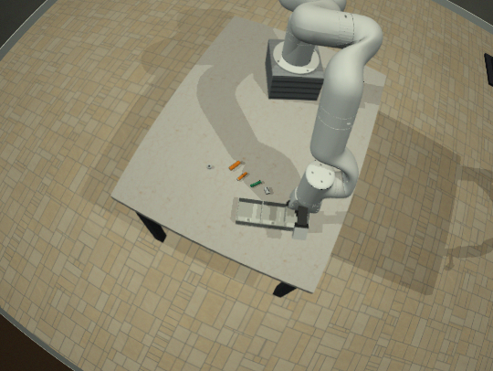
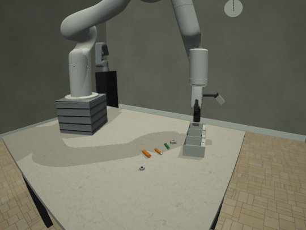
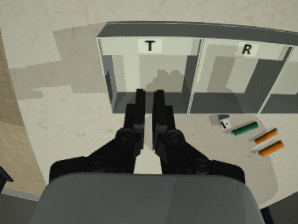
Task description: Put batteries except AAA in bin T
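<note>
The thick orange battery lies 270 mm to the right of my hand, 120 mm behind it and 80 mm below it. From my hand the other things lie so: green battery: 180 mm to the right, 80 mm below, 80 mm behind; then thin orange battery: 230 mm to the right, 90 mm behind, 80 mm below; then grey bin: 80 mm to the right, 70 mm below, 20 mm ahead.
</note>
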